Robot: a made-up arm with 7 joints.
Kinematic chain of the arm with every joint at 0, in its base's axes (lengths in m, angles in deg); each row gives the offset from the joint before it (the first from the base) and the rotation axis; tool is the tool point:
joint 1: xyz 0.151 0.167 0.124 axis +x
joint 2: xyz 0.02 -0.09 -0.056 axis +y
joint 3: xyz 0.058 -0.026 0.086 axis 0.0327 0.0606 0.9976
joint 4: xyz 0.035 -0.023 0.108 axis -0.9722 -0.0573 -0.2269
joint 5: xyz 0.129 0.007 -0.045 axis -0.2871 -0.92 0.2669
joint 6: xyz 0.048 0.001 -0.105 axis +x
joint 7: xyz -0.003 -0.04 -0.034 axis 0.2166 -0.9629 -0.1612
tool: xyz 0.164 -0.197 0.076
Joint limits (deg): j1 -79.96..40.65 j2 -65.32..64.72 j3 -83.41..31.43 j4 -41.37..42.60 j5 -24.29..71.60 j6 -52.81..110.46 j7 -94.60..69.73
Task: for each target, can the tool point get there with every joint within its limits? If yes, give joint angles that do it. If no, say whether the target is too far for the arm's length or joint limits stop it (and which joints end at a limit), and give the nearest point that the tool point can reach.
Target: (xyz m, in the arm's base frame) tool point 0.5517 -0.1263 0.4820
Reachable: yes | joints -50.50 29.28 -0.18 29.33 7.69 16.93 46.19
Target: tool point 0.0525 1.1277 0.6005
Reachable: no: too far | nearest point 0.1104 0.7439 0.4618 | short by 0.412 m
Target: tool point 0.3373 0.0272 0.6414
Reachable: yes | joints -41.49 -49.75 -22.34 -23.06 29.15 16.36 12.16
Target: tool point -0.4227 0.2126 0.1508
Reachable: no: joint limits stop it (at a limit: joint 1, joint 2, joint 3, joint 4, joint 5, joint 7) | nearest point -0.2246 0.2095 0.3414 | short by 0.275 m
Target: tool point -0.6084 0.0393 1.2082
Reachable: no: too far | nearest point -0.2015 0.0933 0.7501 | short by 0.615 m
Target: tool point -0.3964 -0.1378 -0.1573
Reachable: no: joint limits stop it (at a limit: joint 1, joint 2, joint 3, joint 4, joint 7) | nearest point -0.2908 -0.1433 -0.1425 | short by 0.107 m
